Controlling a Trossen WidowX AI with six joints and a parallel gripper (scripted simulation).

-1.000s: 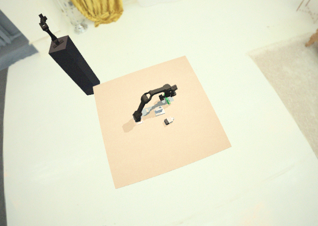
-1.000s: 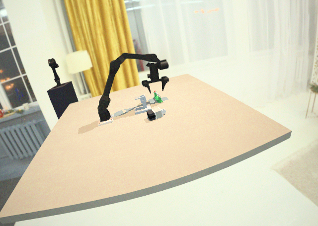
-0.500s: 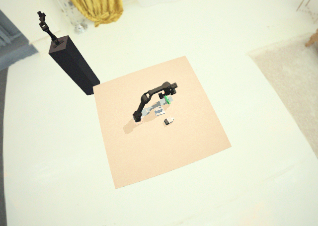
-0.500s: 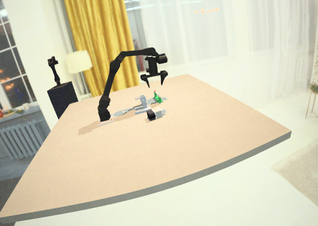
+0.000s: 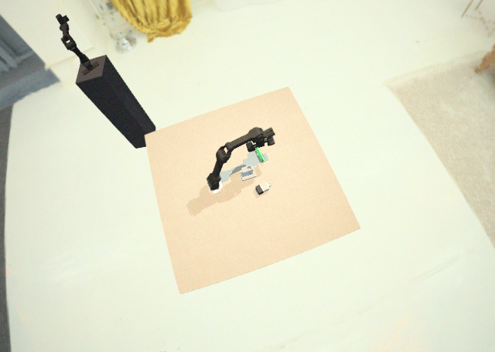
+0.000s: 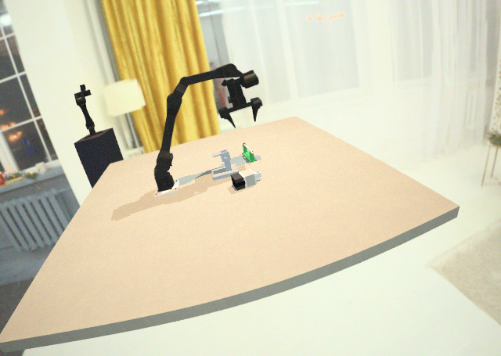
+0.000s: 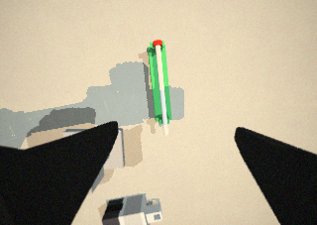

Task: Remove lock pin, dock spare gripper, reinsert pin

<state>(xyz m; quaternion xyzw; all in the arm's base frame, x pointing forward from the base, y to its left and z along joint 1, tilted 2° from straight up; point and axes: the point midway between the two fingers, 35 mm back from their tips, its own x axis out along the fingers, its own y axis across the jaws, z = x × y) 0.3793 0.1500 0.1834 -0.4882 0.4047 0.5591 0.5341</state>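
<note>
Now: gripper tip 3 cm past the spare gripper, 24 cm to the left of it and 14 cm above it. The rest, counted from my gripper tip: green cradle 1 cm behind, 3 cm to the left, 14 cm below; then grey mount 12 cm behind, 11 cm to the right, 12 cm below.
</note>
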